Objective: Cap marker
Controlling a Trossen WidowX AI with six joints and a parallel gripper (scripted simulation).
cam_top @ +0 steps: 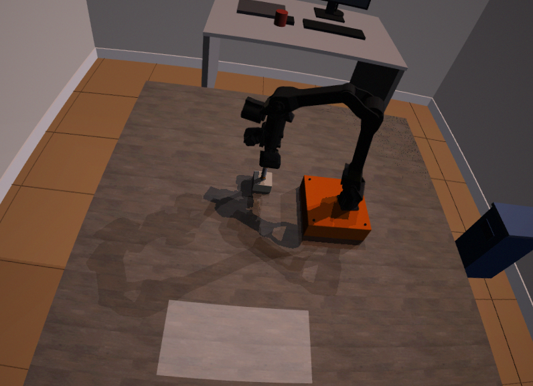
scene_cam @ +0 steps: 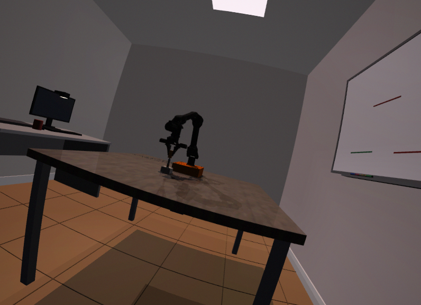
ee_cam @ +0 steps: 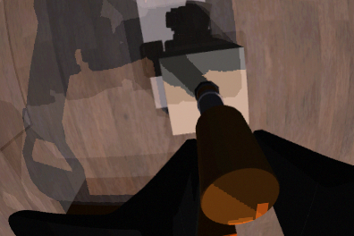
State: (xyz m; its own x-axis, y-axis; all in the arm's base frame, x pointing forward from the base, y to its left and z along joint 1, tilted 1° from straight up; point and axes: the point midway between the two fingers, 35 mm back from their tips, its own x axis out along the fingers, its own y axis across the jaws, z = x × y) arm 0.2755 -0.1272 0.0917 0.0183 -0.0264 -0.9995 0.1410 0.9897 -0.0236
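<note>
My gripper tip is 40 mm above the marker. The rest, counted from my gripper tip: holder block: 100 mm below; then orange cap: 10 mm above.
</note>
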